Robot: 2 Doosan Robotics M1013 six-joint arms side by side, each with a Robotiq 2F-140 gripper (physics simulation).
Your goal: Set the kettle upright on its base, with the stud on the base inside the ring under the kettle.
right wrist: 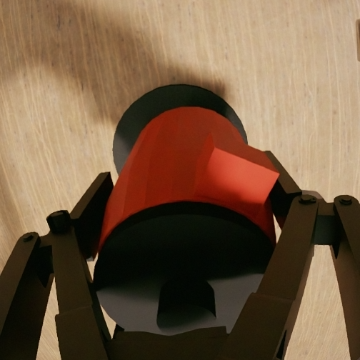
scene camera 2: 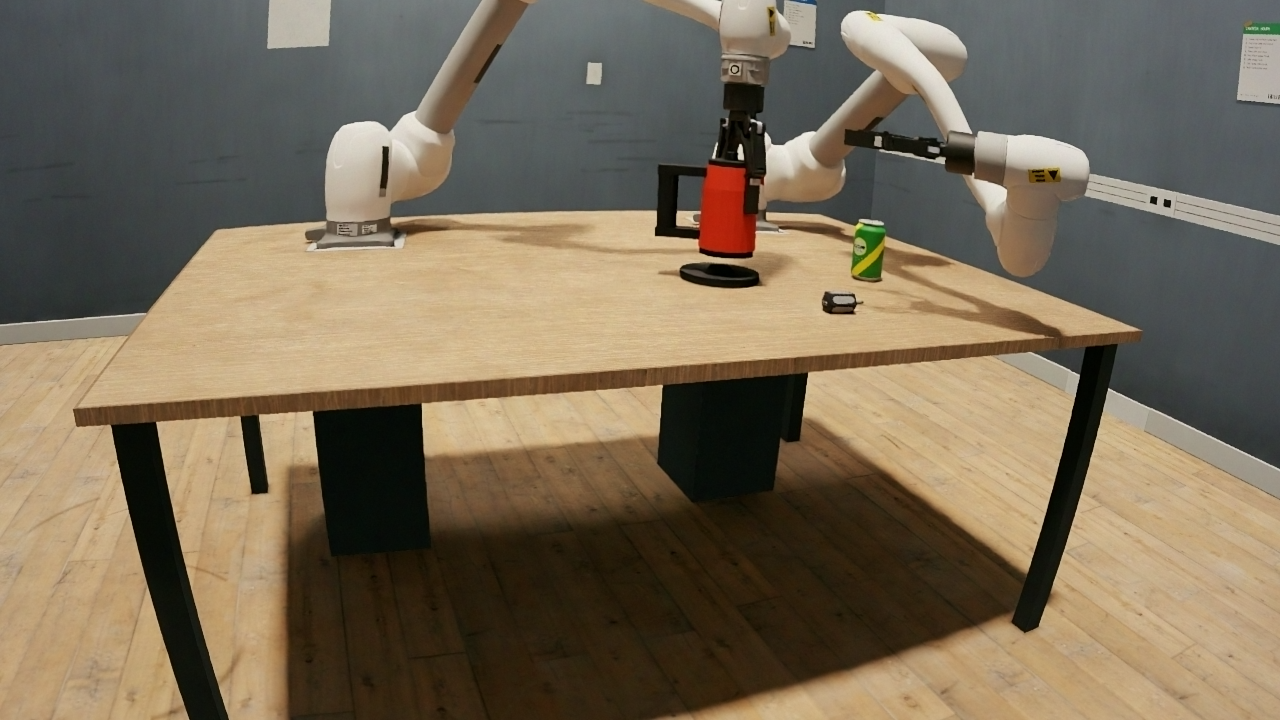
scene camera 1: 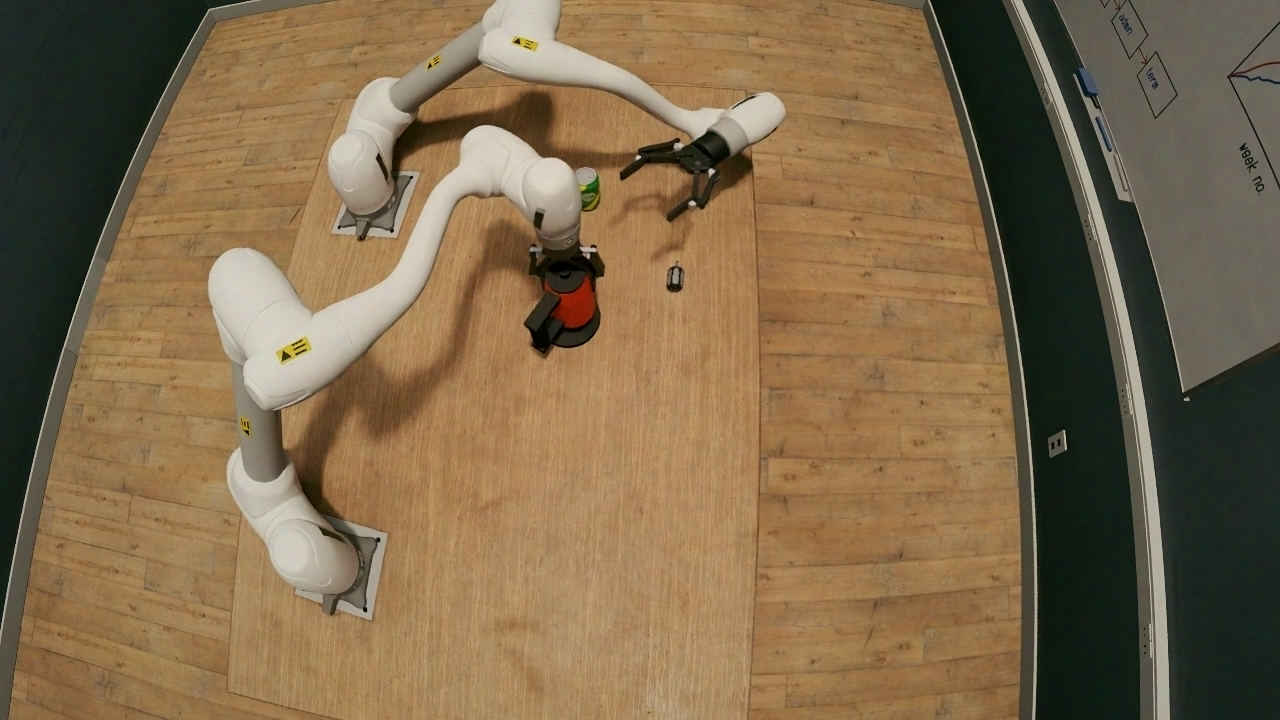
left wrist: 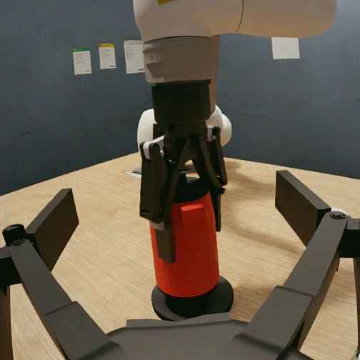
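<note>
The red kettle [scene camera 1: 577, 302] [scene camera 2: 726, 205] [left wrist: 187, 250] [right wrist: 170, 160], with a black lid and black handle, hangs about upright over its round black base [scene camera 1: 586, 334] [scene camera 2: 702, 279] [left wrist: 227, 297] [right wrist: 129, 131]. Scene camera 2 shows a narrow gap between them. The base lies flat on the table. The stud and the ring are hidden. My right gripper [scene camera 1: 567, 268] [scene camera 2: 739, 179] [left wrist: 191, 243] [right wrist: 185, 179] points down and is shut on the kettle's upper body. My left gripper [scene camera 1: 652, 192] [scene camera 2: 857, 138] is open and empty, raised above the table and apart from the kettle.
A green and yellow can [scene camera 1: 588, 189] [scene camera 2: 867, 252] stands on the table [scene camera 1: 537, 537] [scene camera 2: 447, 313], to the right of the base in scene camera 2. A small dark motor-like object [scene camera 1: 674, 277] [scene camera 2: 838, 302] lies nearer the front edge there.
</note>
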